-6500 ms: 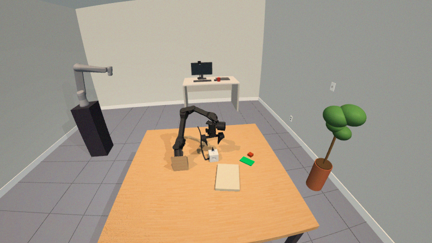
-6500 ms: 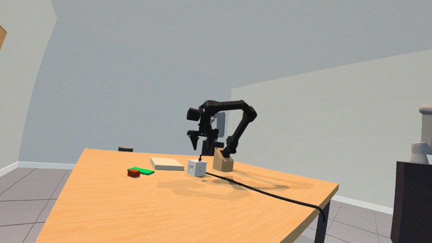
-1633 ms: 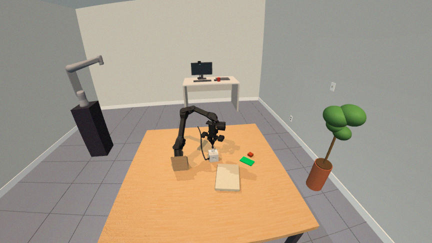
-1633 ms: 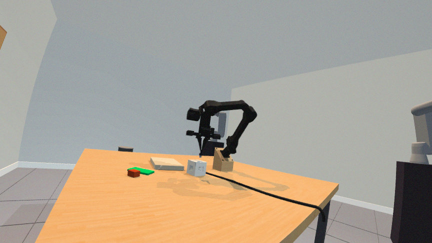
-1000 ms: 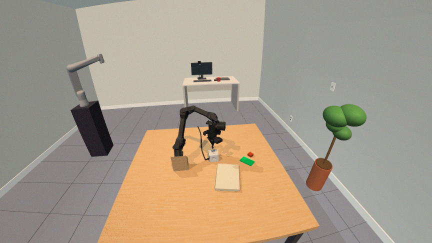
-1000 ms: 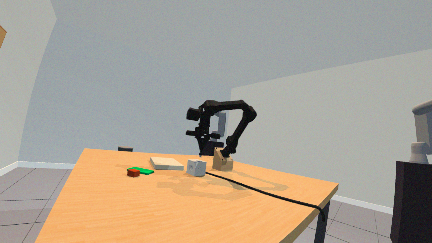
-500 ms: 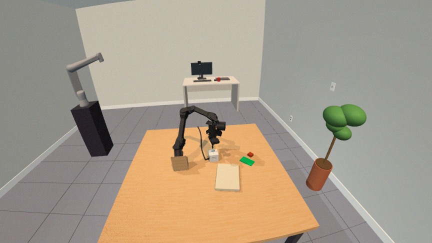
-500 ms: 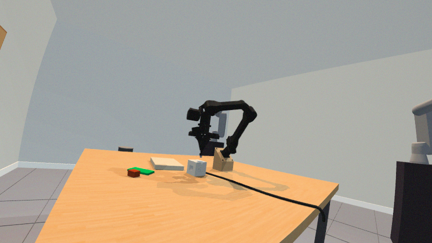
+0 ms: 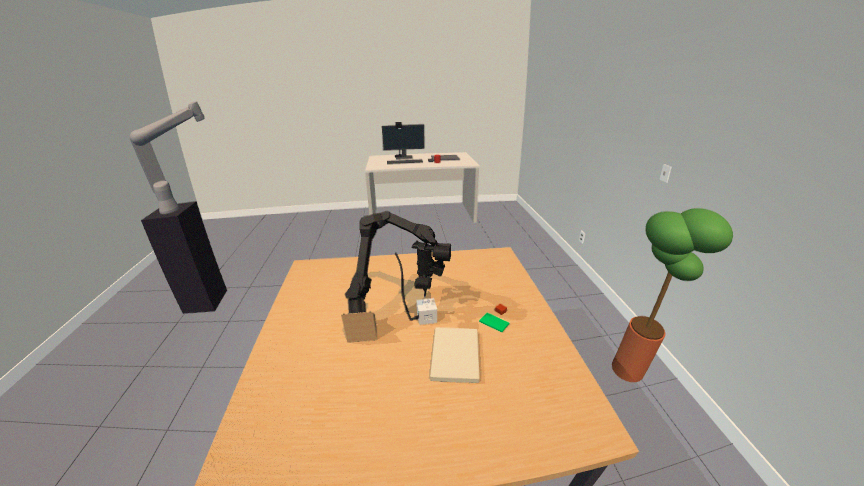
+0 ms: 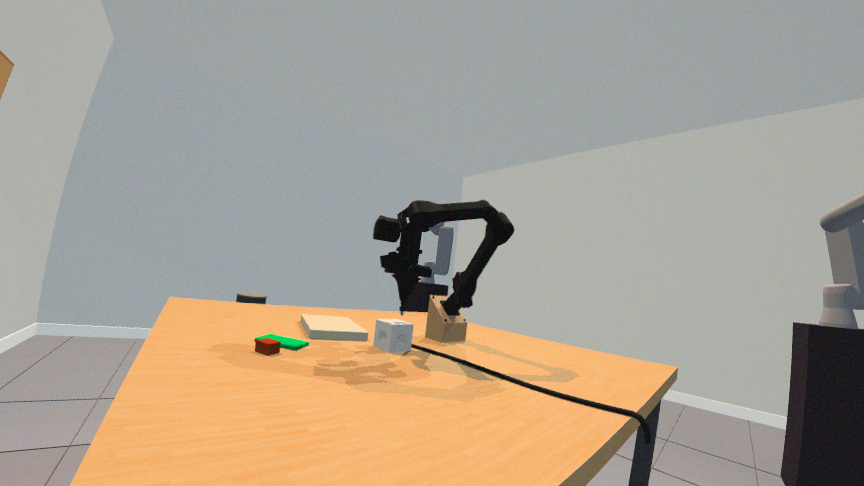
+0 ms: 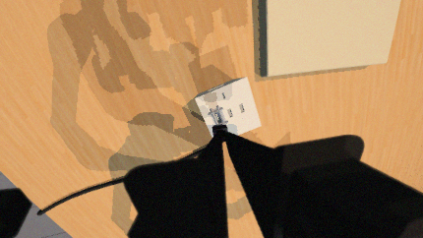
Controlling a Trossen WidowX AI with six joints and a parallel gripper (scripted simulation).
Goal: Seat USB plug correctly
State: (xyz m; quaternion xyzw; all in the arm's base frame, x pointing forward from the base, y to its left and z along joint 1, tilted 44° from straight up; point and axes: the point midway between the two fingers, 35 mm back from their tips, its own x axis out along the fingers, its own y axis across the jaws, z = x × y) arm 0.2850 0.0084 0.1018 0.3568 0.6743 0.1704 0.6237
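The dark USB plug is 2 cm below my gripper tip. The rest, counted from my gripper tip: beige flat box (7 cm ahead, 26 cm to the right, 12 cm below); then small red block (33 cm ahead, 5 cm to the right, 12 cm below); then green flat block (28 cm ahead, 11 cm to the right, 13 cm below).
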